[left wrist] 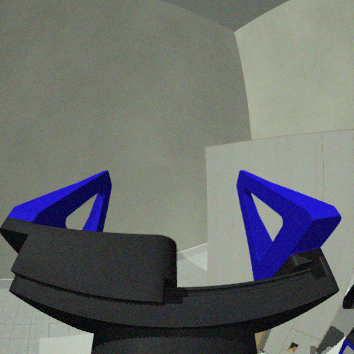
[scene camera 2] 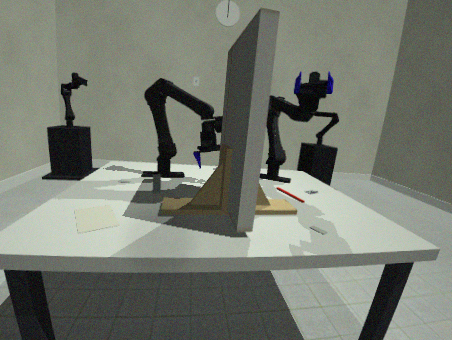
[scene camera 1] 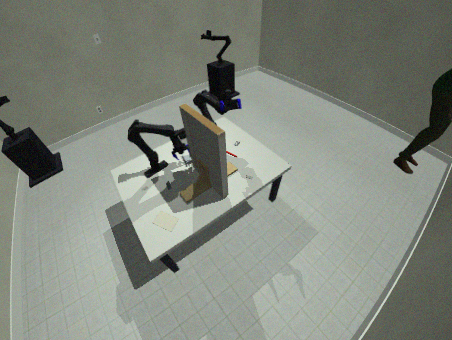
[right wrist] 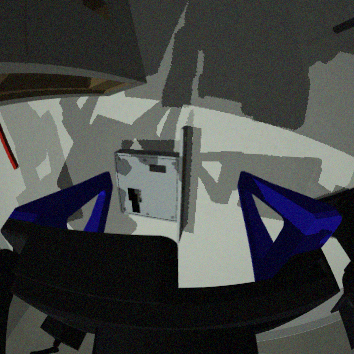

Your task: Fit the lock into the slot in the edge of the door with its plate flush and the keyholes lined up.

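The door stands upright on the table. Its face has a small dark hole low in the left wrist view; I cannot make out the edge slot. The lock, a grey case with dark cutouts and a long thin plate along one side, is at the table behind the door. My right gripper is open above it, with the lock seen between its fingers but not gripped; in scene camera 2 the door partly hides it. My left gripper is open and empty, raised right of the door.
Wooden feet brace the door. A red pen and two small metallic parts lie right of it. A cream sheet and a small upright block are left.
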